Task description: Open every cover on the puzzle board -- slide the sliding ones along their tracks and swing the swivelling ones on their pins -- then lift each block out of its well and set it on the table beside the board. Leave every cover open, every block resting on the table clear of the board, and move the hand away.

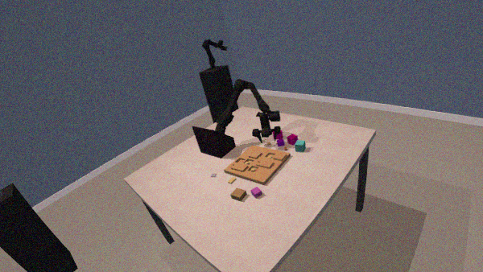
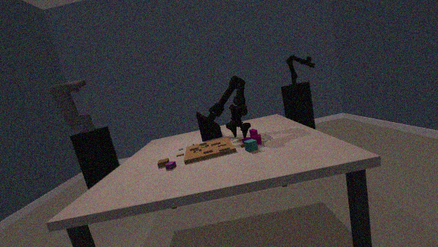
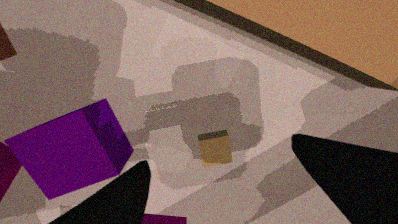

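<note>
My gripper tip is now 150 mm short of the small orange block, 20 mm to the left of it and 10 mm above it. Also, from my gripper tip: magenta block: 150 mm ahead, 70 mm to the left, 10 mm above; tiny grey block: 420 mm to the right, 130 mm behind, 20 mm below; teal block: 240 mm ahead, 10 mm to the left, 10 mm above.
</note>
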